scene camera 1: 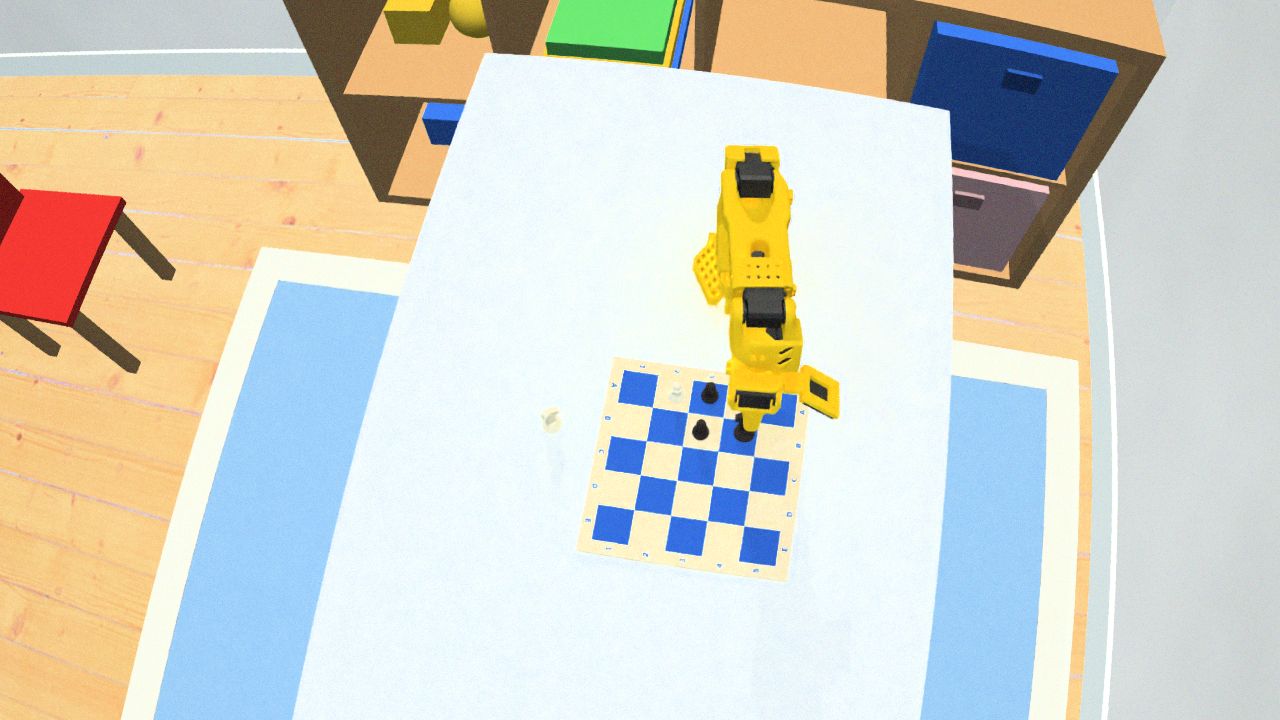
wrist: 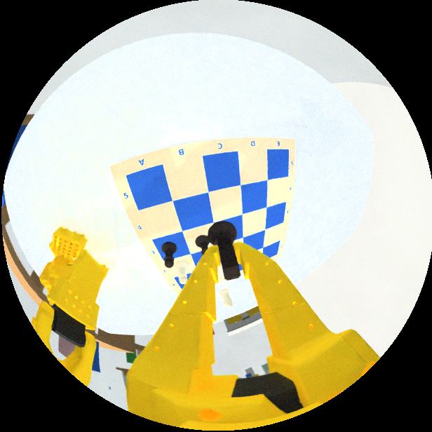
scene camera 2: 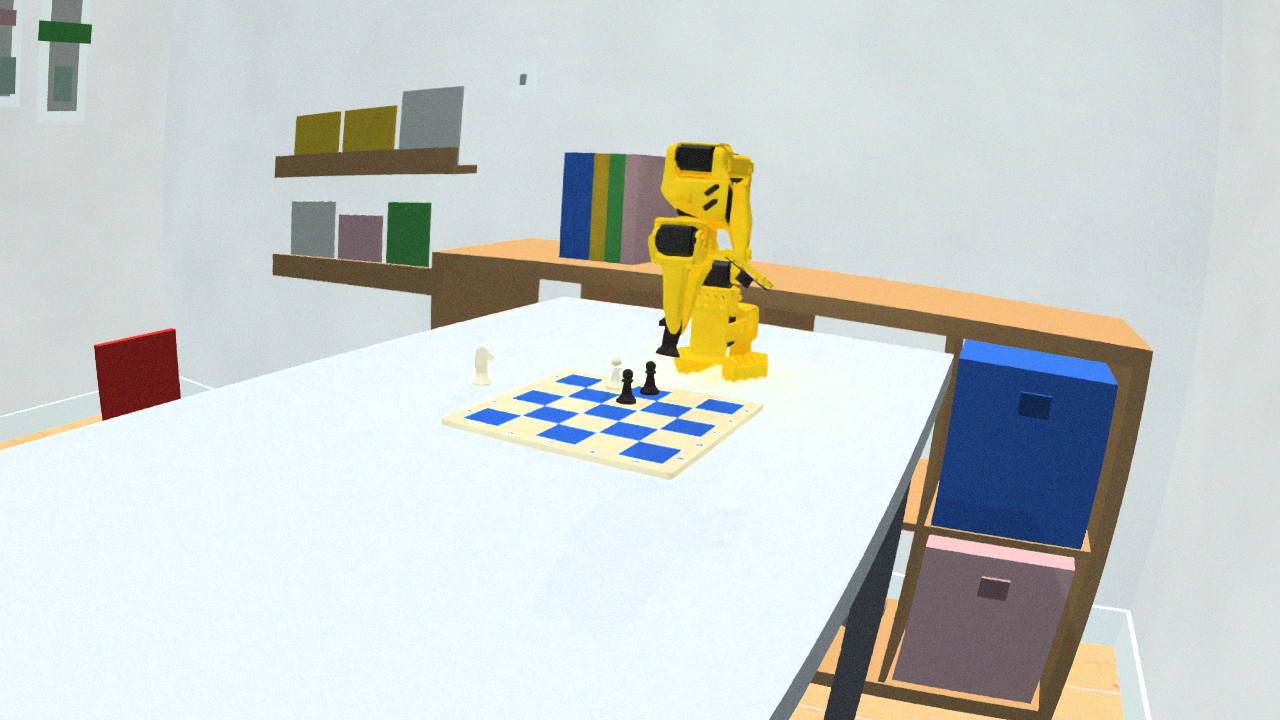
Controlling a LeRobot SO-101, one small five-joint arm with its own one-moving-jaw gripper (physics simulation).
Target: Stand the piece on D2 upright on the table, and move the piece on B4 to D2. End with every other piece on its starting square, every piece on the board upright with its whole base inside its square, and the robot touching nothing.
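Frame: origin at the arm's base, x right, y ahead, z up, level; centimetres.
Seen in the pictures: hand, its tool point: [scene camera 1: 751, 418] [scene camera 2: 677, 330]; arm's base, origin of its link: [scene camera 2: 714, 373].
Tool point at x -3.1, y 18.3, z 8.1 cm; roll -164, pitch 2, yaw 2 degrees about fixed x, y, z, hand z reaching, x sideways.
Note:
Pixels of each thing's middle, then the offset from my tool point to it. "spot": a spot on its surface instead.
- black knight, middle of its body: [scene camera 2: 670, 333] [scene camera 1: 745, 423] dx +0.5, dy +0.5, dz -0.2 cm
- board, middle of its body: [scene camera 2: 610, 415] [scene camera 1: 697, 467] dx +4.6, dy +3.3, dz -7.8 cm
- white knight, middle of its body: [scene camera 2: 482, 364] [scene camera 1: 550, 417] dx +20.7, dy +1.0, dz -6.2 cm
- D2 square, a spot on its surface: [scene camera 1: 655, 494] spot: dx +8.5, dy +7.1, dz -7.5 cm
- B3, middle of its body: [scene camera 2: 627, 385] [scene camera 1: 701, 427] dx +4.9, dy -0.4, dz -5.9 cm
- A3, middle of its body: [scene camera 2: 650, 376] [scene camera 1: 710, 390] dx +4.5, dy -4.6, dz -5.9 cm
- white pawn, middle of its body: [scene camera 2: 616, 372] [scene camera 1: 676, 389] dx +8.1, dy -4.2, dz -5.9 cm
My gripper [scene camera 1: 750, 422] [scene camera 2: 674, 327] [wrist: 228, 248] is shut on the black knight [scene camera 1: 742, 433] [scene camera 2: 668, 342] [wrist: 222, 232]. It holds the knight above the board [scene camera 1: 617, 488] [scene camera 2: 565, 434] [wrist: 193, 211], base down and slightly tilted; scene camera 2 shows a gap beneath it. In scene camera 1 it overlaps the B4 area. The jaws hide part of the knight. A white knight [scene camera 1: 550, 419] [scene camera 2: 482, 367] [wrist: 226, 297] stands upright on the table beside the board's column 1 side. The D2 square [scene camera 1: 655, 494] is bare.
Black pawns stand upright on B3 [scene camera 1: 700, 430] [scene camera 2: 626, 387] [wrist: 202, 243] and A3 [scene camera 1: 709, 393] [scene camera 2: 650, 378] [wrist: 169, 252]. A white pawn [scene camera 1: 675, 391] [scene camera 2: 615, 371] [wrist: 183, 270] stands on A2. A shelf unit stands behind the table, and a red chair [scene camera 1: 62, 228] beside it.

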